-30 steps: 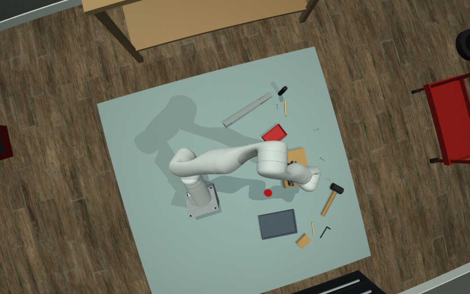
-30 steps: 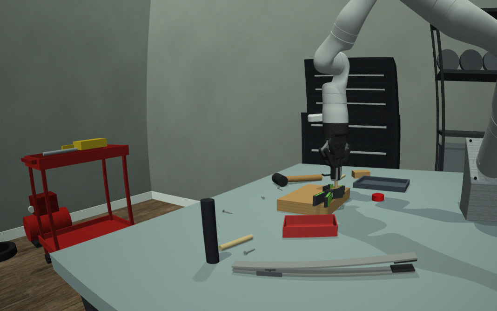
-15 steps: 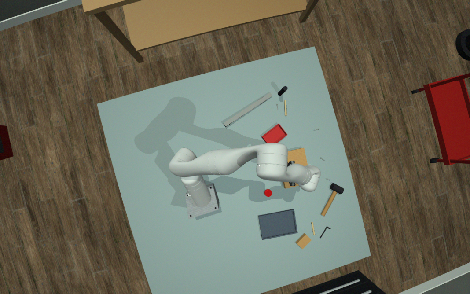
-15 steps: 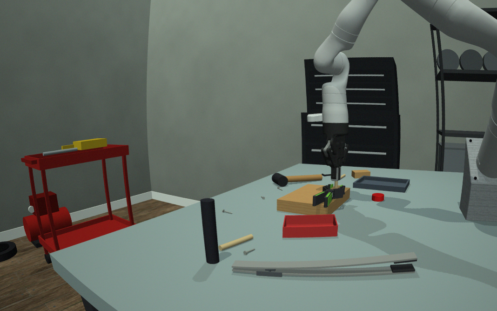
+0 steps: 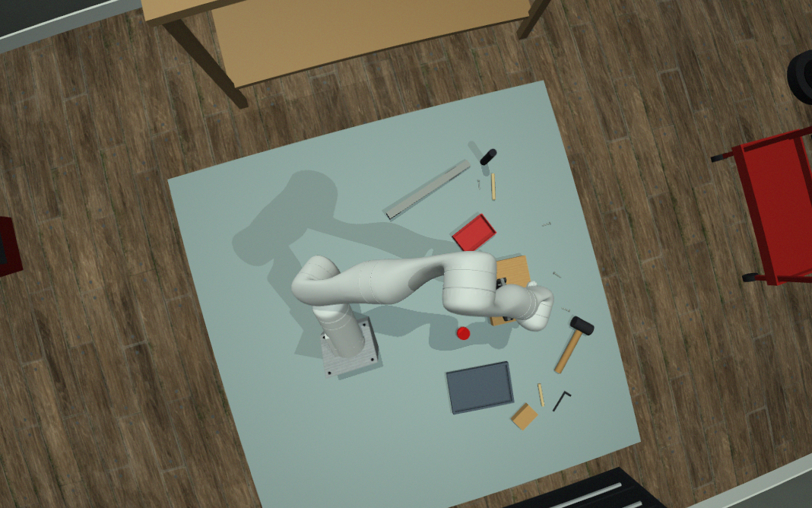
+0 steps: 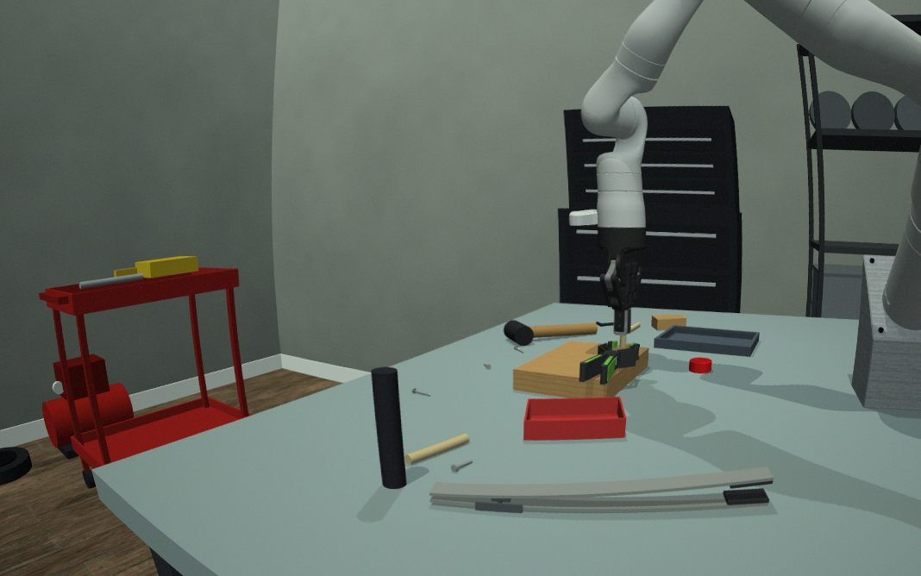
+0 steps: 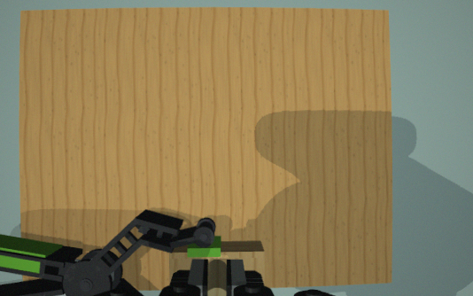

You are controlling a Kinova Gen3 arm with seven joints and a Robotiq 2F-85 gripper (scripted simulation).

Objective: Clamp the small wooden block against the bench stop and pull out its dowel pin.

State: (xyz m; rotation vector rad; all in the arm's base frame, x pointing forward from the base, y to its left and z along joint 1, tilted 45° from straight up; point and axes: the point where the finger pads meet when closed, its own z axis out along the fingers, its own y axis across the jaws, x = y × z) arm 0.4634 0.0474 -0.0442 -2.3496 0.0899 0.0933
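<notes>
Now: the dowel pin 20 mm below my hand. The rest, counted from my hand: red puck: 120 mm behind, 90 mm to the right, 80 mm below; then small wooden block: 50 mm below; then wooden bench board: 70 mm below, 50 mm ahead.
</notes>
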